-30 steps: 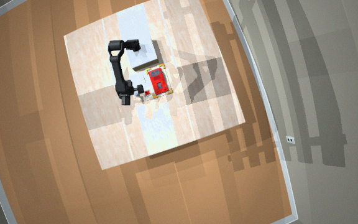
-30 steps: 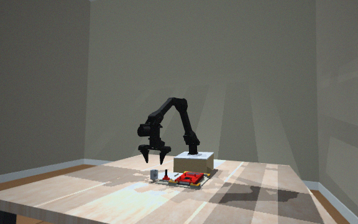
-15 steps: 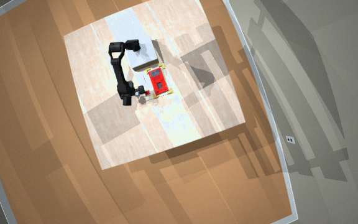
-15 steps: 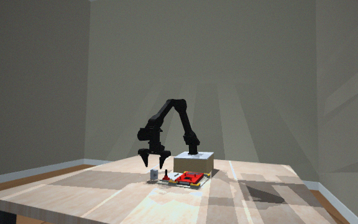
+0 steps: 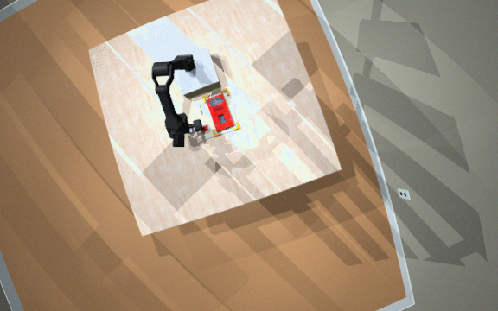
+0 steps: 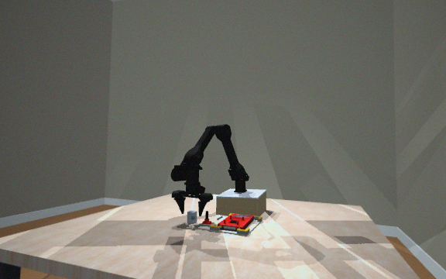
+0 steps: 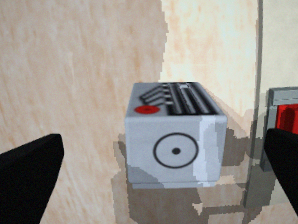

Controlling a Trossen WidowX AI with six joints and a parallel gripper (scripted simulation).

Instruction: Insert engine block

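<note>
The grey engine block is 10 mm to the left of my gripper tip and 10 mm below it. Also, from my gripper tip: black upright pin 20 mm ahead, 80 mm to the left.
</note>
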